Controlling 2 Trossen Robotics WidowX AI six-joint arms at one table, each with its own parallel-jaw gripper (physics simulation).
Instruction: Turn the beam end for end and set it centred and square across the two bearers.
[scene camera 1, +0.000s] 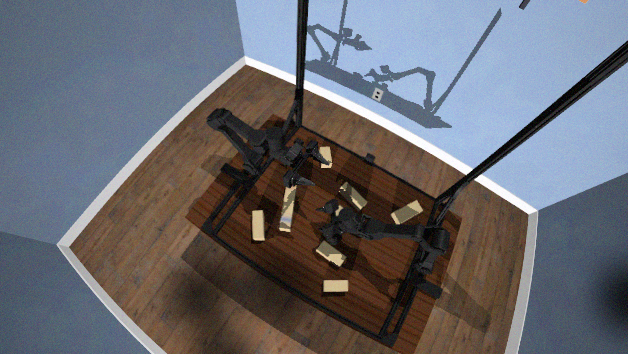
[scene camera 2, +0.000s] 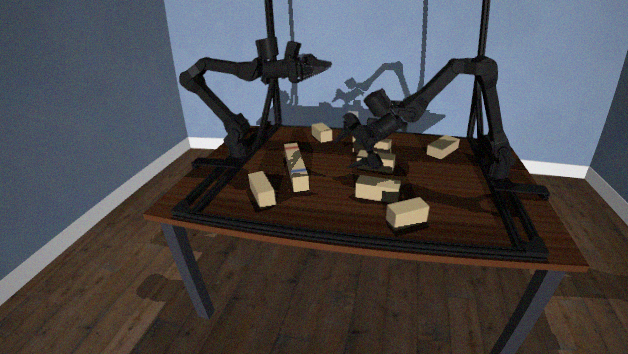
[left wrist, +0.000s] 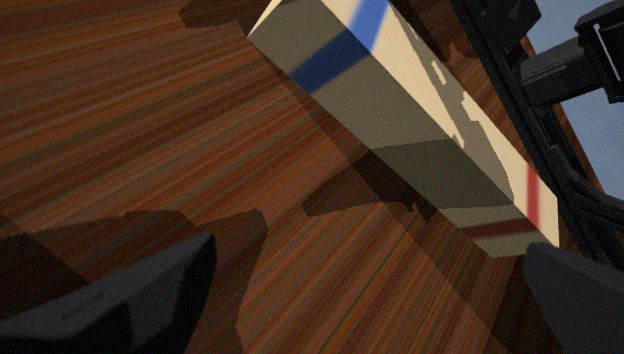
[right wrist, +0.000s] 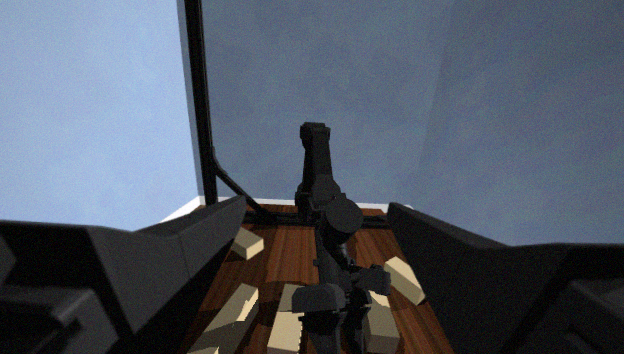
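Pixels of known places: left gripper, fingertip midpoint: (scene camera 1: 317, 219) (scene camera 2: 340, 155) (left wrist: 367, 252); right gripper, fingertip midpoint: (scene camera 1: 322, 174) (scene camera 2: 328, 66) (right wrist: 318, 205); left arm's base at its link origin: (scene camera 1: 419, 265) (scene camera 2: 497, 175) (right wrist: 304, 217); right arm's base at its link origin: (scene camera 1: 254, 170) (scene camera 2: 238, 155) (left wrist: 529, 86).
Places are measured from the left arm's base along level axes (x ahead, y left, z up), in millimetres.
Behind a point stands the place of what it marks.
Note:
The beam (scene camera 1: 288, 207) @[x 661, y 79, z 31 mm] (scene camera 2: 296, 166) @[x 654, y 108, z 31 mm] (left wrist: 381, 91) @[x 631, y 96, z 19 mm] is a long tan block with a blue band near its front end and a red band near its far end. It lies flat on the table at centre left. Two tan blocks, one (scene camera 1: 352, 195) @[x 444, y -121, z 44 mm] (scene camera 2: 383, 144) @[x 396, y -98, z 36 mm] behind the other (scene camera 2: 388, 159) @[x 374, y 4, z 28 mm], lie parallel and close together at mid table, like bearers. My left gripper (scene camera 1: 326, 221) @[x 521, y 65, z 60 mm] (scene camera 2: 352, 147) is open and empty, low over the table between the beam and these blocks. My right gripper (scene camera 1: 319, 173) @[x 565, y 1, z 325 mm] (scene camera 2: 323, 64) @[x 565, y 1, z 325 mm] is open and empty, high above the beam's far end.
Loose tan blocks lie around: one (scene camera 1: 258, 225) @[x 726, y 220, z 31 mm] (scene camera 2: 261, 188) @[x 713, y 252, z 31 mm] left of the beam, one (scene camera 1: 325, 155) @[x 657, y -248, z 28 mm] (scene camera 2: 322, 132) @[x 642, y -204, z 24 mm] at the back, one (scene camera 1: 407, 211) @[x 169, y -204, z 19 mm] (scene camera 2: 442, 147) @[x 176, y -152, z 19 mm] at the right, two (scene camera 1: 331, 253) @[x 396, y 156, z 28 mm] (scene camera 1: 335, 285) @[x 314, y 266, z 31 mm] near the front. A black frame (scene camera 1: 242, 197) @[x 878, y 148, z -1 mm] rims the table.

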